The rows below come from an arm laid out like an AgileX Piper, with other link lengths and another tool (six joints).
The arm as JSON. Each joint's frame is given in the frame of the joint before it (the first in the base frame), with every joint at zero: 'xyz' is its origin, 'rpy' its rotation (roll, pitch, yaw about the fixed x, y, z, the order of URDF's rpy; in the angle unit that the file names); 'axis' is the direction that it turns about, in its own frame. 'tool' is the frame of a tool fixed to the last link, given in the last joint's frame.
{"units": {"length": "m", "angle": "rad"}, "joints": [
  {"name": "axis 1", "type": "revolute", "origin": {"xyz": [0.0, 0.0, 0.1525], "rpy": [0.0, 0.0, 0.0]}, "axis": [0.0, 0.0, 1.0]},
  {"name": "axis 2", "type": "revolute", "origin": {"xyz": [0.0, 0.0, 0.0], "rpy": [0.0, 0.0, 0.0]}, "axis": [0.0, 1.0, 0.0]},
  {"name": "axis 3", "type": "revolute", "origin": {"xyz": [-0.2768, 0.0, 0.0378], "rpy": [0.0, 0.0, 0.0]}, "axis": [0.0, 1.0, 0.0]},
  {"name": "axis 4", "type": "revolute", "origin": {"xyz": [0.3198, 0.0, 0.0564], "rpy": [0.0, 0.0, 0.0]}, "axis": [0.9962, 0.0, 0.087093]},
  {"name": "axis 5", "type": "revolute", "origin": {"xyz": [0.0, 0.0, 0.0], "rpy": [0.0, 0.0, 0.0]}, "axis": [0.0, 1.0, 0.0]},
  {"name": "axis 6", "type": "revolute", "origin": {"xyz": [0.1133, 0.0, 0.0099], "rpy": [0.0, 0.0, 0.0]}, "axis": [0.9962, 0.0, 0.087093]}
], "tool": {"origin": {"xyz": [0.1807, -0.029, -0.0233], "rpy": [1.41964, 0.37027, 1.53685]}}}
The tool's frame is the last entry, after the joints.
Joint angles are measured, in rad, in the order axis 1, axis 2, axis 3, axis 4, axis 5, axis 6. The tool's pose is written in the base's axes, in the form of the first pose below.
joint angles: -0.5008, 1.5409, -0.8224, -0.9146, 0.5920, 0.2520
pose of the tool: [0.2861 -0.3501 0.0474 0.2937 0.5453 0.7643 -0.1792]
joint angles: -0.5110, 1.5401, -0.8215, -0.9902, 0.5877, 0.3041
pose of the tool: [0.2853 -0.3617 0.0562 0.3074 0.5403 0.7589 -0.1939]
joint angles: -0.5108, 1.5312, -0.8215, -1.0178, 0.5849, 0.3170
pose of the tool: [0.2879 -0.3652 0.0635 0.3166 0.5344 0.7582 -0.1984]
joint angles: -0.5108, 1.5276, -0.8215, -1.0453, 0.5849, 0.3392
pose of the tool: [0.2889 -0.3683 0.0684 0.3237 0.5324 0.7554 -0.2028]
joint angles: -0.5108, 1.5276, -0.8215, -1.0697, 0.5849, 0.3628
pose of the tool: [0.2896 -0.3707 0.0712 0.3290 0.5320 0.7525 -0.2061]
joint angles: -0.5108, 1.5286, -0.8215, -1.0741, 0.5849, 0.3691
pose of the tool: [0.2896 -0.3710 0.0712 0.3297 0.5327 0.7516 -0.2064]
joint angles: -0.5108, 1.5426, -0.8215, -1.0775, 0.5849, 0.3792
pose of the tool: [0.2885 -0.3706 0.0653 0.3249 0.5350 0.7521 -0.2066]
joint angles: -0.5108, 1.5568, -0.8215, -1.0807, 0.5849, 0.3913
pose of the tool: [0.2873 -0.3701 0.0592 0.3202 0.5381 0.7519 -0.2064]
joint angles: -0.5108, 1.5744, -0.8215, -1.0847, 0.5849, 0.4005
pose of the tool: [0.2859 -0.3695 0.0519 0.3137 0.5397 0.7533 -0.2070]
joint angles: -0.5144, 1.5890, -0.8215, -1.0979, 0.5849, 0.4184
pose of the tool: [0.2836 -0.3709 0.0469 0.3102 0.5425 0.7521 -0.2093]
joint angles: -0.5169, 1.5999, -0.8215, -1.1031, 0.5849, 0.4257
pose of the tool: [0.2818 -0.3715 0.0428 0.3064 0.5439 0.7523 -0.2106]
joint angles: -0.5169, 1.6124, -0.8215, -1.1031, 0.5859, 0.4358
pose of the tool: [0.2801 -0.3706 0.0372 0.3017 0.5476 0.7516 -0.2102]
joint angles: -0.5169, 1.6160, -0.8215, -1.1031, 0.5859, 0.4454
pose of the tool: [0.2795 -0.3701 0.0353 0.3012 0.5511 0.7495 -0.2091]
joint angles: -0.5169, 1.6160, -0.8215, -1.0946, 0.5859, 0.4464
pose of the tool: [0.2789 -0.3690 0.0341 0.3004 0.5547 0.7478 -0.2069]
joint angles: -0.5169, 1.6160, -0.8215, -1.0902, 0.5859, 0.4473
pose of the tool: [0.2786 -0.3684 0.0335 0.3000 0.5567 0.7468 -0.2056]
